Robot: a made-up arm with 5 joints.
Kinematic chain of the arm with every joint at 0, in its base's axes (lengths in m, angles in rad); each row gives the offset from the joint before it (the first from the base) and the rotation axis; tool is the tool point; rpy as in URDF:
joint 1: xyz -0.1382 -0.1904 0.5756 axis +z
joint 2: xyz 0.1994 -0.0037 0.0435 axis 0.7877 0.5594 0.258
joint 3: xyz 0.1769 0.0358 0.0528 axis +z
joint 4: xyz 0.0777 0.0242 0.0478 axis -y
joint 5: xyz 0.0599 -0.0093 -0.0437 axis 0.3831 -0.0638 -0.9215
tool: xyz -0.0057 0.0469 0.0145 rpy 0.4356 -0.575 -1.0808
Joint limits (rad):
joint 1: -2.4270..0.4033
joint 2: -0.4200..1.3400
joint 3: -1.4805..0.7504
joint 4: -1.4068..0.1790
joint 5: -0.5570..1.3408
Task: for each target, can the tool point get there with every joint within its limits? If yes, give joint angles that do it. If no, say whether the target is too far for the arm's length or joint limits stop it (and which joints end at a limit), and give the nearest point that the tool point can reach.
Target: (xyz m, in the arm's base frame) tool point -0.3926 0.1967 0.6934
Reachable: no: joint limits stop it (at a limit: joint 1, joint 2, joint 3, joint 4) | nearest point 0.1306 0.1081 0.6451 | short by 0.533 m
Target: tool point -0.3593 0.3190 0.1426
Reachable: no: too far | nearest point 0.1632 0.0664 0.4887 | short by 0.676 m
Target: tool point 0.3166 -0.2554 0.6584
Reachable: yes | joints -0.0380 -0.1234 -1.1486 -1.1099 0.8485
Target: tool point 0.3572 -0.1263 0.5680
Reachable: yes | joints 0.1753 0.5181 -1.0565 -0.3924 0.5533
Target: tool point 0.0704 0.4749 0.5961
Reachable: no: too far | nearest point 0.1943 0.1760 0.6169 | short by 0.324 m
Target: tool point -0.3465 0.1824 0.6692
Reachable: no: joint limits stop it (at a limit: joint 1, joint 2, joint 3, joint 4) | nearest point 0.1306 0.1089 0.6442 | short by 0.483 m
